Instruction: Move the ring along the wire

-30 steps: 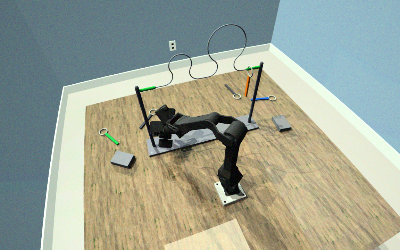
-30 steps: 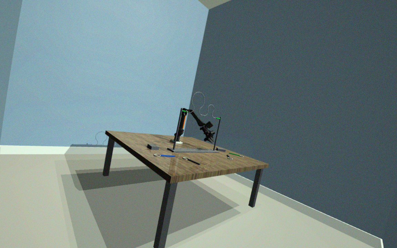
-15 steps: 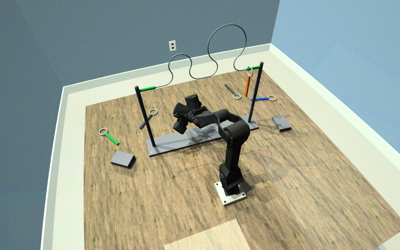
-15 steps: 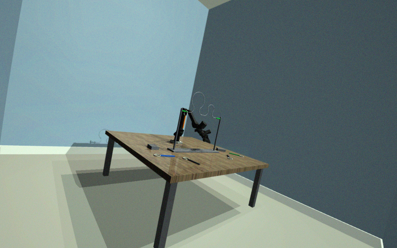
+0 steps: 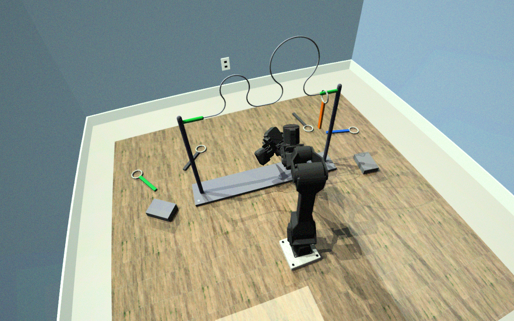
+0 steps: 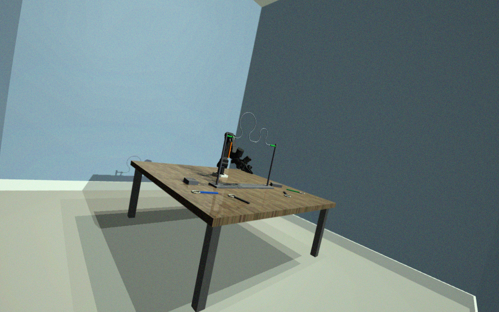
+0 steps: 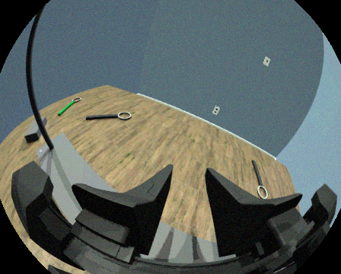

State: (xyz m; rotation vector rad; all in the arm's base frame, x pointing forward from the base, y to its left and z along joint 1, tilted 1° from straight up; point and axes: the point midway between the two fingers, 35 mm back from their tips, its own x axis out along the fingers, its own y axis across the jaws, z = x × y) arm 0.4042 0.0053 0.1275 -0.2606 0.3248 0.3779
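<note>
Right now the ring with orange handle is 70 mm behind my gripper tip, 200 mm to the right of it and 190 mm above it.
</note>
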